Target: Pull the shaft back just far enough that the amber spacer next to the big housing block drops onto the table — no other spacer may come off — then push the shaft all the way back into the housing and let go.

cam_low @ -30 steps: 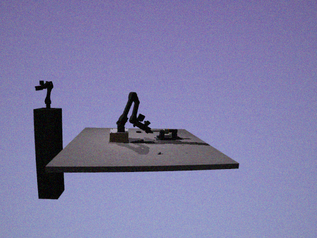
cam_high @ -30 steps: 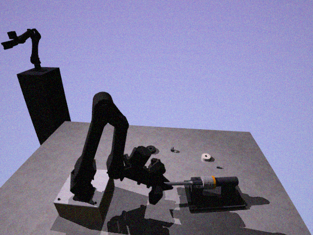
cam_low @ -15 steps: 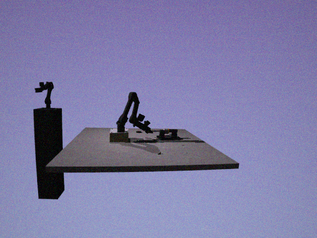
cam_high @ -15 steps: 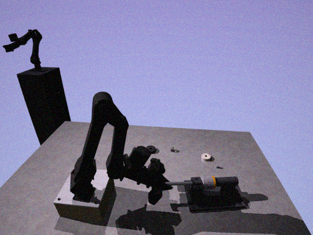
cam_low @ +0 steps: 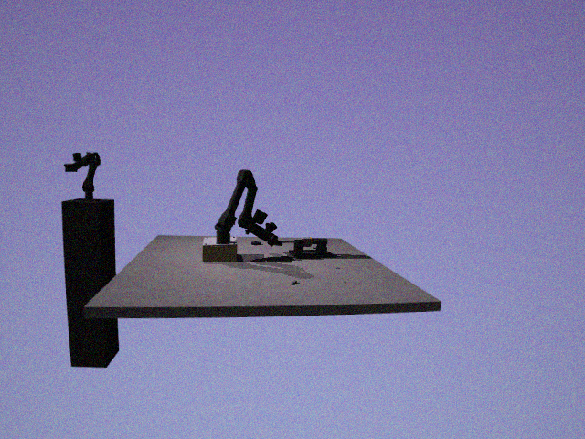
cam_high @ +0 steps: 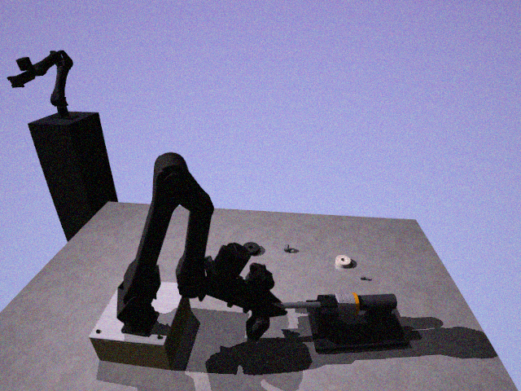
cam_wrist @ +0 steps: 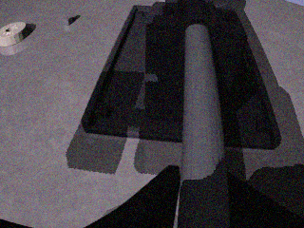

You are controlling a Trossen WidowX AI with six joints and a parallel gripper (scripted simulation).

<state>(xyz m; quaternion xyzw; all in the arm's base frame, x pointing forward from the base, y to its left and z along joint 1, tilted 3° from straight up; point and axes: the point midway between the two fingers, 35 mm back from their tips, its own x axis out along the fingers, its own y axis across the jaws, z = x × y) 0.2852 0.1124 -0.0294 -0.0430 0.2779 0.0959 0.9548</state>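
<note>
My gripper tip is now 60 mm short of the grey shaft, 10 mm to the right of it and 20 mm below it. From my gripper tip the other things lie so: amber spacer: 160 mm ahead, 30 mm to the left, 20 mm above; grey spacer: 140 mm ahead, 30 mm to the left, 20 mm above; white ring: 160 mm ahead, 280 mm to the left, 60 mm below.
</note>
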